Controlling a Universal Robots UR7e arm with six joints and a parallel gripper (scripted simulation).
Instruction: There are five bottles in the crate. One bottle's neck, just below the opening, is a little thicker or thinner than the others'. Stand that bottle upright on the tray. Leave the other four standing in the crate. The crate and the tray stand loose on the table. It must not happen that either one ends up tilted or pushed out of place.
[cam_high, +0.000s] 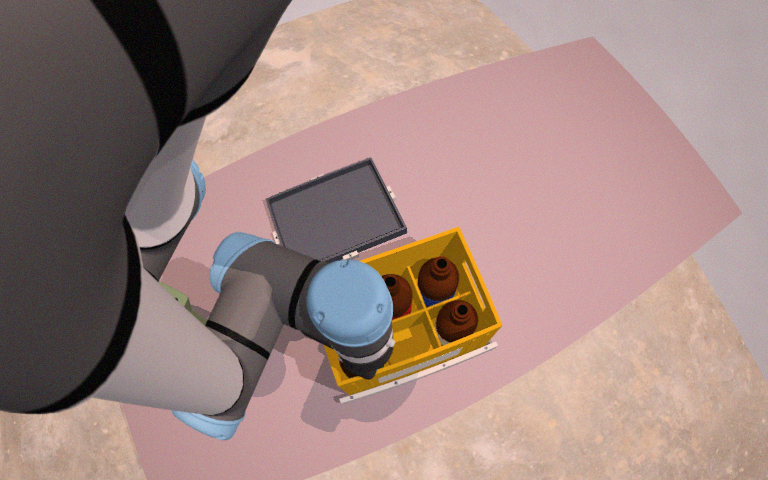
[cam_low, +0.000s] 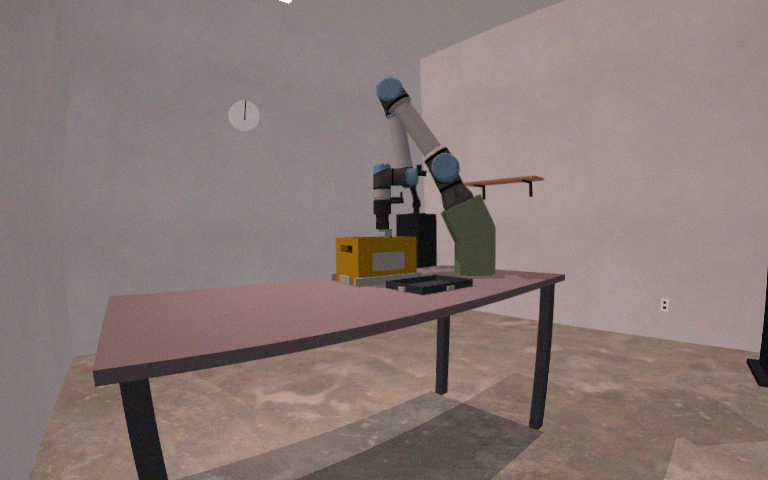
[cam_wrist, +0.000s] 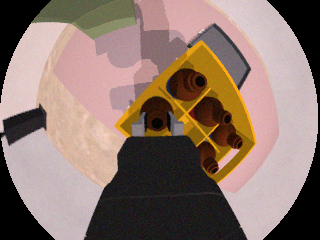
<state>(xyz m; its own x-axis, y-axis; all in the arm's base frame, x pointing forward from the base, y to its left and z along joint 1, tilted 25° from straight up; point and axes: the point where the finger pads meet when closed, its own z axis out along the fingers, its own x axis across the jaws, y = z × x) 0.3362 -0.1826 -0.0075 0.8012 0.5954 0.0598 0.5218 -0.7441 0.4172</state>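
The crate is 100 mm ahead of my hand, 30 mm to the left of it and 80 mm below it. The rest, counted from my hand: glass bottle (180 mm ahead, 30 mm to the right, 70 mm below); then dark tray (110 mm ahead, 310 mm to the left, 150 mm below).
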